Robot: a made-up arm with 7 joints.
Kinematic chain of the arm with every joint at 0, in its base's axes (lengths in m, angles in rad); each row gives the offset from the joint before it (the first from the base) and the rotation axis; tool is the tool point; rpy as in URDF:
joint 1: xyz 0 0 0.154 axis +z
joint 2: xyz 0 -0.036 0.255 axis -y
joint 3: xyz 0 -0.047 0.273 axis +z
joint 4: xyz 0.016 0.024 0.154 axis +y
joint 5: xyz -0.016 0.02 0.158 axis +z
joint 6: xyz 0 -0.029 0.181 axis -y
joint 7: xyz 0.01 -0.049 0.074 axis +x
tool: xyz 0 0 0 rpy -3.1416 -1.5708 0
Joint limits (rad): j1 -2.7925..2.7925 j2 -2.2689..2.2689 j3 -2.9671..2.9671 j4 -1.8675..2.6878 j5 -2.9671..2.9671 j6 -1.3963..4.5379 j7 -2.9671..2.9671
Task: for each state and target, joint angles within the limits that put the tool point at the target. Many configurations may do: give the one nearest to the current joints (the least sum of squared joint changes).
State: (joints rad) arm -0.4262 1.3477 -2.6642 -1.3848 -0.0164 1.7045 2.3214
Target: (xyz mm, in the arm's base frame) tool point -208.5 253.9 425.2
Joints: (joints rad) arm -0.3452 1.9597 -2.1519 -1.8409 0.0284 1.8482 2.3214
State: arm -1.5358 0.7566 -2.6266 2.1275 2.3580 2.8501 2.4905
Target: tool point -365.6 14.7 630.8
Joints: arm -1.1243 0.3571 -2.2682 2.0081 2.4771 2.9559 2.4905
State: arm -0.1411 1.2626 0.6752 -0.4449 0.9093 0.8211 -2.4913
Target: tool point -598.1 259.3 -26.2
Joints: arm -0.7219 1.8874 0.3205 -0.7574 0.8820 0.8225 -2.4913
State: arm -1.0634 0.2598 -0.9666 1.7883 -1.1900 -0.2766 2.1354
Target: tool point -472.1 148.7 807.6
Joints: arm -1.6333 0.6626 -1.1567 1.8433 -1.1415 -0.3703 2.1354
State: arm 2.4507 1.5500 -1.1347 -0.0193 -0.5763 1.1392 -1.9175
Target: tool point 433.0 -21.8 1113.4
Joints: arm 2.7925 0.5834 -1.1047 0.4067 -0.6095 1.2121 -1.9175
